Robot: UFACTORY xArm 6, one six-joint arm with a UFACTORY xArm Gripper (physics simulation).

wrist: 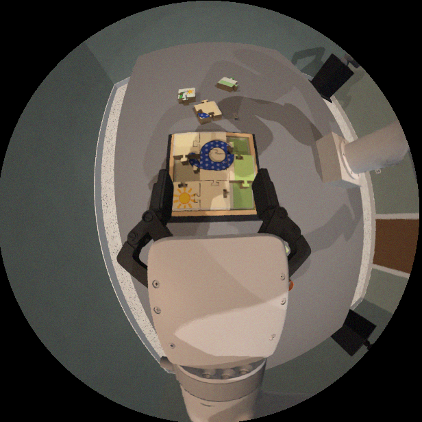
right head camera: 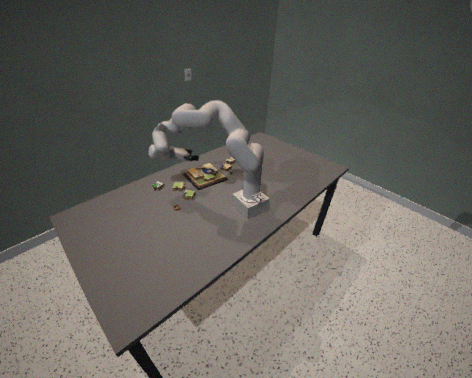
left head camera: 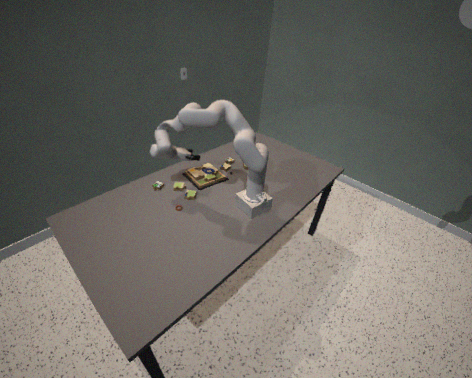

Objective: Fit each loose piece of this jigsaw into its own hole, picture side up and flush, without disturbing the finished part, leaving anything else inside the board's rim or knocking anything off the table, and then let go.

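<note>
The jigsaw board [left head camera: 214, 183] [right head camera: 212, 183] [wrist: 215, 213] lies on the table, with a blue dotted ring picture and a sun piece [wrist: 184, 197] in it. Holes show at its middle left, top right and bottom right in the wrist view. A beige-and-blue piece [wrist: 207, 110], a white-green piece [wrist: 187, 94] and a green-white piece [wrist: 228, 82] lie beyond it. More loose pieces [left head camera: 158, 185] [left head camera: 179, 185] [left head camera: 190, 194] lie on its other side. My gripper [left head camera: 194, 156] [right head camera: 191, 156] [wrist: 213, 175] is open and empty, above the board's edge. My gripper body partly hides that side in the wrist view.
A small red-orange ring [left head camera: 179, 207] [right head camera: 176, 207] [wrist: 290, 285] lies near the loose pieces. A tiny grey object [wrist: 236, 116] lies beside the beige-and-blue piece. The arm's base [left head camera: 254, 202] [right head camera: 251, 202] [wrist: 332, 159] stands to the board's right. The table [left head camera: 165, 260] extends to the left.
</note>
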